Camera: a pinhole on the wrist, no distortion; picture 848 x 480 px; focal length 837.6 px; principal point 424.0 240.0 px. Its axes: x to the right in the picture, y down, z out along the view. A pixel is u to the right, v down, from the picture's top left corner.
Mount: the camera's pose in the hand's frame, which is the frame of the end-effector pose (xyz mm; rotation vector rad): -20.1 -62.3 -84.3 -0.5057 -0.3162 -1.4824
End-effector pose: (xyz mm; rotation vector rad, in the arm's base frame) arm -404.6 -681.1 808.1 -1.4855 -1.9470 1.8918
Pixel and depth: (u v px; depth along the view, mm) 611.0 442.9 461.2
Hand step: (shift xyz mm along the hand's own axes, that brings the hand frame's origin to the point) 146.3 83.2 348.0
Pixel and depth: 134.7 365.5 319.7
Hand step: 52.2 195.1 128.4
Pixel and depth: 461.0 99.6 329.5
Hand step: -39.6 90.8 212.4
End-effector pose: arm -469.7 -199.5 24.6 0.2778 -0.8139 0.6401
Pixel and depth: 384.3 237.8 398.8
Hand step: 18.8 155.4 248.1
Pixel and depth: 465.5 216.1 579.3
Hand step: 25.8 205.2 428.6
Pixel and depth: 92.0 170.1 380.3
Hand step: -23.5 259.4 170.4
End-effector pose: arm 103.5 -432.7 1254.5 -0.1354 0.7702 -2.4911
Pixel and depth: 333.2 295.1 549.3
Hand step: 68.2 266.9 352.0
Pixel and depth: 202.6 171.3 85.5
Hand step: -19.9 0.3 -21.4
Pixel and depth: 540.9 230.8 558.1
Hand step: 37.6 152.2 433.6
